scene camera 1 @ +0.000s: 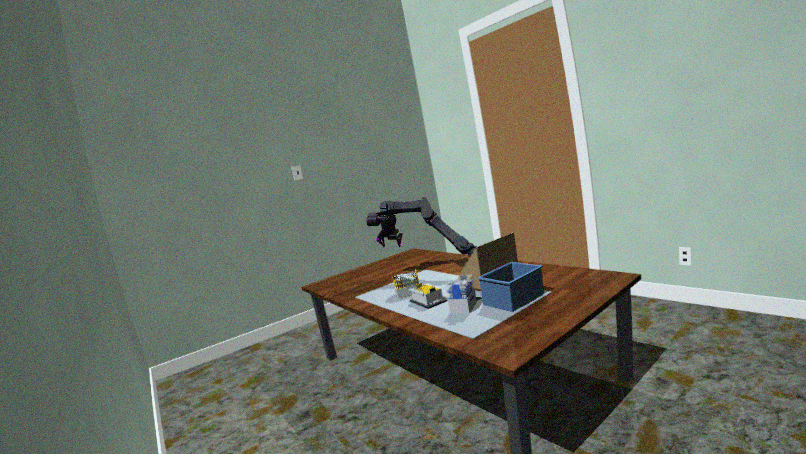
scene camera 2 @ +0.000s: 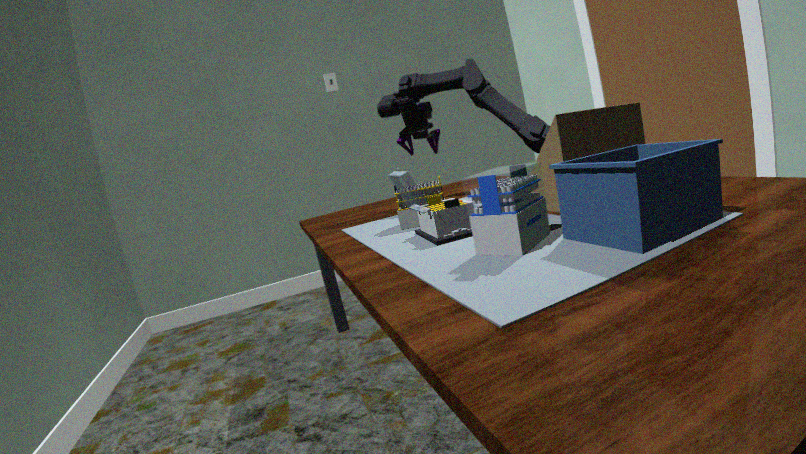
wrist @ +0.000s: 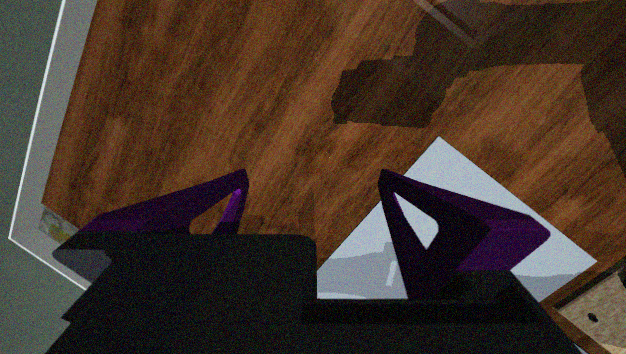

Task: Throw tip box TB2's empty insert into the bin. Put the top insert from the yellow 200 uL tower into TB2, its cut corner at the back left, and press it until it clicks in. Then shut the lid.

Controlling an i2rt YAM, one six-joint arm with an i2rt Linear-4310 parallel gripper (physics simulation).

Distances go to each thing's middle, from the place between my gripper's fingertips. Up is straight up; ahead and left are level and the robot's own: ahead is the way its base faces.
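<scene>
From my hand: blue-trimmed tower of inserts [scene camera 2: 507,208], 720 mm to the left, 240 mm ahead, 100 mm below; blue bin [scene camera 2: 637,198], 870 mm to the left, 90 mm ahead, 100 mm below. Nearest to my hand of the things named here, going by their middles: the blue-trimmed tower of inserts.
</scene>
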